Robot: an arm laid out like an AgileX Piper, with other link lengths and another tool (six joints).
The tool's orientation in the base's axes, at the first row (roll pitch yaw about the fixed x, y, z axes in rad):
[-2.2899 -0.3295 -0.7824]
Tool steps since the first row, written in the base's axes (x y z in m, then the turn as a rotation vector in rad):
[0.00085 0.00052 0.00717 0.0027 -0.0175 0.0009]
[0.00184 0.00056 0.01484 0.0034 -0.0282 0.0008]
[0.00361 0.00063 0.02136 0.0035 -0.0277 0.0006]
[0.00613 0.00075 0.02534 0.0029 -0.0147 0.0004]
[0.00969 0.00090 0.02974 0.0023 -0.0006 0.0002]
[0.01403 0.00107 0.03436 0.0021 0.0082 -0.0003]
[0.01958 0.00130 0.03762 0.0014 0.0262 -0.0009]
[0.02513 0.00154 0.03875 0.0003 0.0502 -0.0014]
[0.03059 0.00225 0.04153 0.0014 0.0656 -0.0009]
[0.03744 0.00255 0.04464 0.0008 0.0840 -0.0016]
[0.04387 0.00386 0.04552 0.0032 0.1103 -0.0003]
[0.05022 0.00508 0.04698 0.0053 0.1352 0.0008]
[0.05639 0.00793 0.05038 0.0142 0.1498 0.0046]
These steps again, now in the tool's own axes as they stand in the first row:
[0.00254 -0.00568 -0.00369 0.0138 0.0098 -0.0054]
[0.00566 -0.01146 -0.00778 0.0214 0.0165 -0.0090]
[0.00891 -0.01666 -0.01061 0.0210 0.0162 -0.0086]
[0.01181 -0.02031 -0.01133 0.0119 0.0083 -0.0039]
[0.01553 -0.02457 -0.01159 0.0020 -0.0004 0.0012]
[0.01982 -0.02924 -0.01144 -0.0042 -0.0056 0.0048]
[0.02445 -0.03332 -0.00960 -0.0168 -0.0165 0.0116]
[0.02838 -0.03590 -0.00643 -0.0337 -0.0312 0.0203]
[0.03247 -0.03993 -0.00417 -0.0431 -0.0417 0.0267]
[0.03787 -0.04433 -0.00133 -0.0560 -0.0528 0.0337]
[0.04159 -0.04767 0.00301 -0.0715 -0.0712 0.0447]
[0.04551 -0.05134 0.00690 -0.0864 -0.0885 0.0549]
[0.04885 -0.05738 0.01007 -0.0889 -0.1031 0.0642]

